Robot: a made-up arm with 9 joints.
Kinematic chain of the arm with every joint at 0, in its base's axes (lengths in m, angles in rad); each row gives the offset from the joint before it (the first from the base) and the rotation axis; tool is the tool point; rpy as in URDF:
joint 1: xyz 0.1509 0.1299 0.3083 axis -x
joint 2: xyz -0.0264 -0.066 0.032 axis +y
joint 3: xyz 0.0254 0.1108 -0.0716 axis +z
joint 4: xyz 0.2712 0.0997 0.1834 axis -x
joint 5: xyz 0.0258 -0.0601 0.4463 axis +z
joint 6: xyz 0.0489 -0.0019 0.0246 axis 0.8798 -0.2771 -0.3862
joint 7: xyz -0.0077 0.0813 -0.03 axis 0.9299 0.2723 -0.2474
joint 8: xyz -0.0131 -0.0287 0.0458 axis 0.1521 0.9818 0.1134
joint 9: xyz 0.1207 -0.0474 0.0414 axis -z
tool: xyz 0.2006 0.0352 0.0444 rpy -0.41 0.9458 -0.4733
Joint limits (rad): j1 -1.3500..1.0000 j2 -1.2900..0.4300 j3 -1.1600..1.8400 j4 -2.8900..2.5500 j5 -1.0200..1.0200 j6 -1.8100..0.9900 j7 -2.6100..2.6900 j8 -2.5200..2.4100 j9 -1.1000..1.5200
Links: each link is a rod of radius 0.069 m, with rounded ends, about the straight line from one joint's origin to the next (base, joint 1, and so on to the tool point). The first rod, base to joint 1, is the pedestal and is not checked.
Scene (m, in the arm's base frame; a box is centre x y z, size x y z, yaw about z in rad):
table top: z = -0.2
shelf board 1: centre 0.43 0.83 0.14 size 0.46 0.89 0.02 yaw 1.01
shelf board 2: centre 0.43 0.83 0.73 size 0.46 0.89 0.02 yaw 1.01
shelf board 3: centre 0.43 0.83 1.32 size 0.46 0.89 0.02 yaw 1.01
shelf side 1: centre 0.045 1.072 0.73 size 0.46 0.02 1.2 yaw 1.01
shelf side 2: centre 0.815 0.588 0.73 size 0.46 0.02 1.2 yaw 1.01
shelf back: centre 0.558 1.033 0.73 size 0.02 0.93 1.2 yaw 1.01
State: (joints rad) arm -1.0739 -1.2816 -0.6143 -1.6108 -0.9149 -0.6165 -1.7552 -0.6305 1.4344
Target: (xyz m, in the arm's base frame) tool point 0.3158 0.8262 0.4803
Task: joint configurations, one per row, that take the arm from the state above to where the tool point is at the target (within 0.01 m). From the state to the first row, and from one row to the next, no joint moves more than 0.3 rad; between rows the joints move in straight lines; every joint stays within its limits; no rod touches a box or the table.
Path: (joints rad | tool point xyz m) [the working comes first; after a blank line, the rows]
Joints at the target: 0.8039 -0.8364 0.8435 -1.6646 -1.0200 -0.8670 -1.9210 -0.1582 0.9398
Straight joint move there: touches shelf board 2.

1: -0.8143 -1.2057 -0.4156 -1.6395 -0.8996 -0.7109 -1.8251 -0.5852 1.3490 | -0.0858 -0.5570 0.2872
2: -0.5547 -1.1298 -0.2169 -1.6683 -0.8842 -0.8054 -1.8950 -0.5399 1.2635 | -0.0159 -0.4757 0.6167
3: -0.2951 -1.0539 -0.0183 -1.6970 -0.8689 -0.8998 -1.9649 -0.4946 1.1781 | 0.0475 -0.2493 0.8429
4: -0.0355 -0.9780 0.1804 -1.7257 -0.8536 -0.9943 -2.0348 -0.4494 1.0927 | 0.0957 0.0386 0.9175
5: 0.2241 -0.9021 0.3791 -1.7545 -0.8382 -1.0887 -2.1048 -0.4041 1.0072 | 0.1245 0.2999 0.8466
6: 0.4837 -0.8262 0.5778 -1.7832 -0.8229 -1.1832 -2.1747 -0.3588 0.9218 | 0.1347 0.4719 0.6790
7: 0.7433 -0.7503 0.7765 -1.8119 -0.8076 -1.2776 -2.2446 -0.3135 0.8364 | 0.1314 0.5325 0.4803
8: 0.7736 -0.7934 0.8100 -1.7383 -0.9138 -1.0723 -2.0828 -0.2358 0.8881 | 0.2043 0.7046 0.4873
9: 0.8039 -0.8364 0.8435 -1.6646 -1.0200 -0.8670 -1.9210 -0.1582 0.9398 | 0.3158 0.8262 0.4804

